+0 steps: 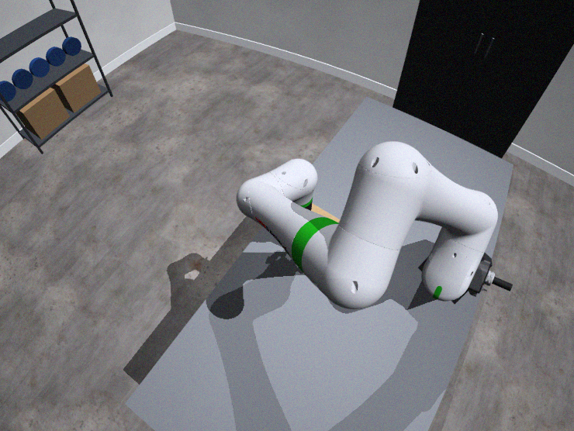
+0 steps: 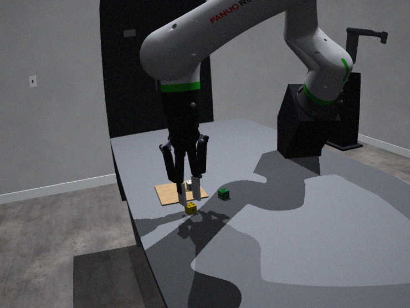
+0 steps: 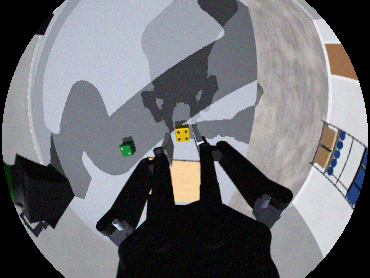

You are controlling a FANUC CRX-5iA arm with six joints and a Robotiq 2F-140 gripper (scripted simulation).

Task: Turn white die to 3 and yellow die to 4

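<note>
Right now the yellow die is 50 mm below my hand. From my hand the other things lie so: white die (140 mm to the right, 50 mm below, 40 mm behind); then tan mat (140 mm to the right, 60 mm below); then green die (110 mm behind, 50 mm below, 40 mm to the right).
</note>
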